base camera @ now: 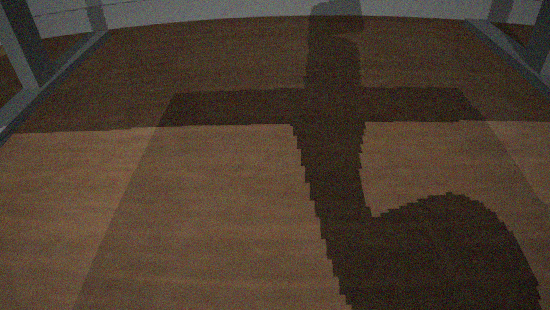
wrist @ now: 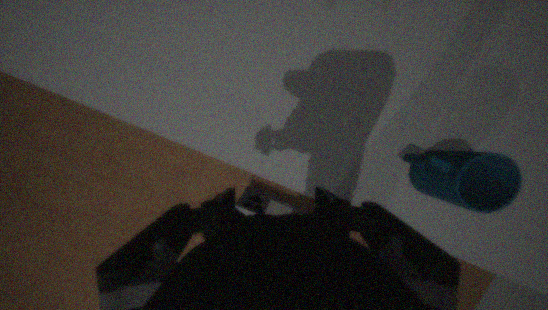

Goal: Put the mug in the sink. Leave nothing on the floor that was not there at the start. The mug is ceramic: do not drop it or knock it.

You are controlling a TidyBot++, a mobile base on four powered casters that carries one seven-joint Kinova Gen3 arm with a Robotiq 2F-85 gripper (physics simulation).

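Frame: origin at the arm's base, x up, y left, z back, level; metres.
Seen in the pictures: gripper, between the fingertips: (wrist: 275,196).
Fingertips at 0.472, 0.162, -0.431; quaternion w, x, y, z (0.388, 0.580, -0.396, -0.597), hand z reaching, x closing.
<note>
A point is followed by its place in that frame, as x, y, z.
The blue mug (wrist: 435,177) {0.375, -0.085, -0.530} stands on the pale table top at the right of the wrist view, with its round mouth towards the lower right and its handle at the upper left. My gripper (wrist: 275,196) {0.472, 0.162, -0.431} is open, with its two fingers wide apart and no object held between them. It is to the left of the mug in the wrist view, apart from it, above the table's edge. The gripper and the mug do not show in the base camera view. The sink does not show in either view.
The pale table top (wrist: 150,65) {0.324, 0.469, -0.529} ends in a slanting edge, with brown floor (wrist: 60,200) {-0.397, 1.471, 0.498} beyond it. The arm's shadow lies on the table. In the base camera view, grey frames (base camera: 22,107) (base camera: 505,50) stand on the wooden floor (base camera: 200,200) {-0.396, 0.120, -0.414} at left and right.
</note>
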